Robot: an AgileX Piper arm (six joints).
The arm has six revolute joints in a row. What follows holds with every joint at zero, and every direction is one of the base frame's. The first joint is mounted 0.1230 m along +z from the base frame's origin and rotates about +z. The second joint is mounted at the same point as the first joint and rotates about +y. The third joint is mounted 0.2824 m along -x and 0.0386 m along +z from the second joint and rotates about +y. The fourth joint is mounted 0.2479 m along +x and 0.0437 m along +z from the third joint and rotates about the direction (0.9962, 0, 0.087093). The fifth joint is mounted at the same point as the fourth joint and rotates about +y. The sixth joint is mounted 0.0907 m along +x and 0.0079 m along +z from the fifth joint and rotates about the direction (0.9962, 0, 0.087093). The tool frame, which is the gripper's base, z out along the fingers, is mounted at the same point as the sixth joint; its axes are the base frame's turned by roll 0.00, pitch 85.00 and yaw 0.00 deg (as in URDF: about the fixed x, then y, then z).
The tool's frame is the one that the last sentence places.
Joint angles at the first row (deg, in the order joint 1, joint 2, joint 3, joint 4, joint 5, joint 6):
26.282 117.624 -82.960 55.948 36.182 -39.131
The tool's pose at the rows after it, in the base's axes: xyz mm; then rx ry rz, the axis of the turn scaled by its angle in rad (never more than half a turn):
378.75 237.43 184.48 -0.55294 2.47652 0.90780
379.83 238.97 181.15 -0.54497 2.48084 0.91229
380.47 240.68 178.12 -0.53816 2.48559 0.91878
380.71 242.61 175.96 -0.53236 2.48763 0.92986
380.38 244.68 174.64 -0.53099 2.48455 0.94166
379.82 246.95 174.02 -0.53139 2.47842 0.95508
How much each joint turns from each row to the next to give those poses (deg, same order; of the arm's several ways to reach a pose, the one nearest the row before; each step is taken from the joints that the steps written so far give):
0.082 0.635 -0.269 0.488 -0.247 -0.030
0.113 0.616 -0.234 0.451 -0.195 -0.040
0.141 0.556 -0.203 0.473 -0.090 -0.024
0.158 0.442 -0.168 0.746 0.015 -0.230
0.198 0.274 -0.030 1.004 -0.040 -0.655
0.224 0.187 -0.012 1.162 -0.024 -0.840

